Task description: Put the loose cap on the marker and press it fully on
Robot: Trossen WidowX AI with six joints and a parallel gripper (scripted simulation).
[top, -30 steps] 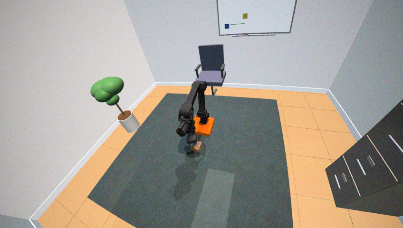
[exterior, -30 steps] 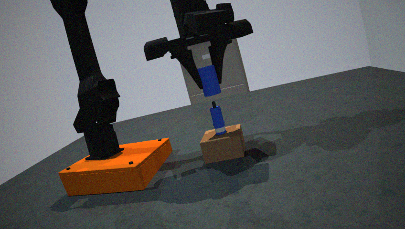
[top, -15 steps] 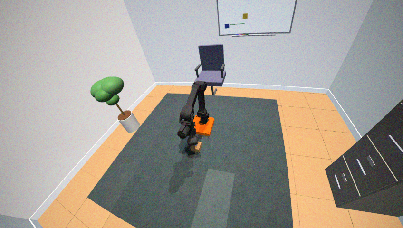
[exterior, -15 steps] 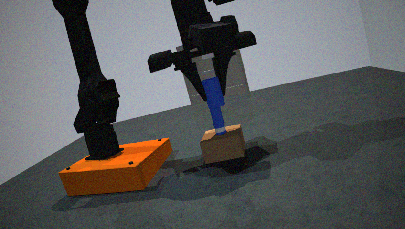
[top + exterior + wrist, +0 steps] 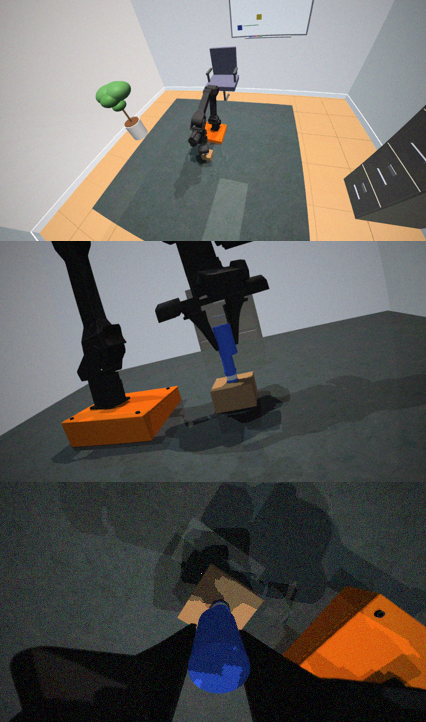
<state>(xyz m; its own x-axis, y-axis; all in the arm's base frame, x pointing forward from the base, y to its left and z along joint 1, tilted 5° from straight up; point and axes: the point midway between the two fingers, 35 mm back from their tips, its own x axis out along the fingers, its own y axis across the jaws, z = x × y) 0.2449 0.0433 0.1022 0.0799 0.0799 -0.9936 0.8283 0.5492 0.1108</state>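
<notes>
My gripper tip is 50 mm above the white band. Also, from my gripper tip: tan holder block: 80 mm below; blue cap: 10 mm above.
</notes>
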